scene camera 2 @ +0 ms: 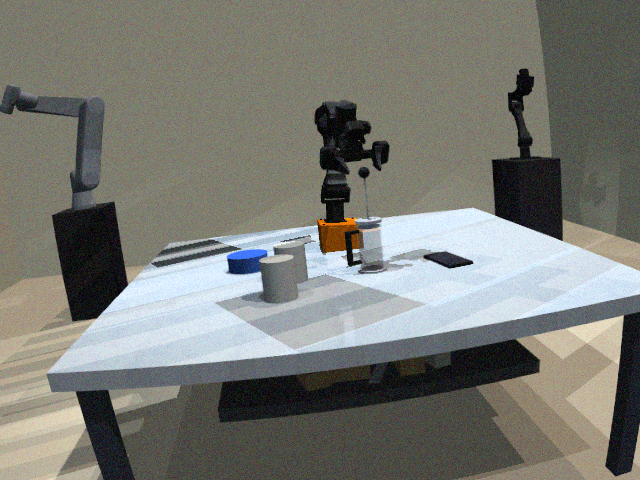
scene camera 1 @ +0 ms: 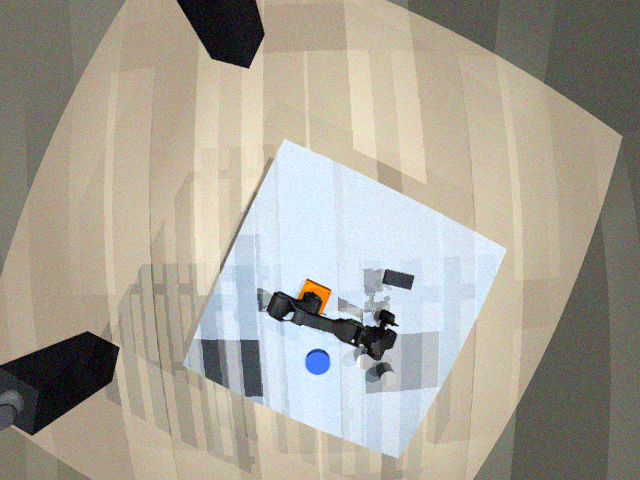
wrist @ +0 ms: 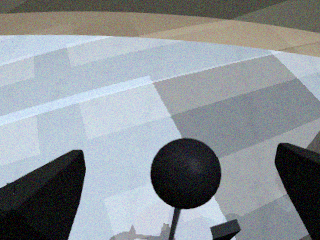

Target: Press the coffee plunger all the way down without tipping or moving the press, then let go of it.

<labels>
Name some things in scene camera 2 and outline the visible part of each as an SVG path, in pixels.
My gripper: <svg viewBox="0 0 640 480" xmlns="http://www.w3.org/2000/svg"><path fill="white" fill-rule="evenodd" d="M389 144L385 140L374 141L372 150L363 150L362 144L365 144L366 141L364 134L371 132L370 122L366 120L347 121L344 133L337 142L340 149L336 149L335 145L321 147L321 169L349 175L350 171L345 162L372 158L373 166L378 171L381 171L381 165L388 162Z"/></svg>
A coffee press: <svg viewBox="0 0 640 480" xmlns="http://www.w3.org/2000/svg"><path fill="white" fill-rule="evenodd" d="M362 167L359 170L359 176L364 179L367 217L356 219L356 230L345 232L348 266L360 264L358 272L361 274L378 274L387 270L387 267L384 265L382 217L369 217L366 178L368 178L369 170L366 167ZM353 234L357 234L359 260L353 261L351 239Z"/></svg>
A blue disc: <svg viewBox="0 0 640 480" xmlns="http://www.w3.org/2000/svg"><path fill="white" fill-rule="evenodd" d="M267 251L254 249L229 254L226 257L228 272L234 275L260 272L259 260L268 257Z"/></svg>
</labels>
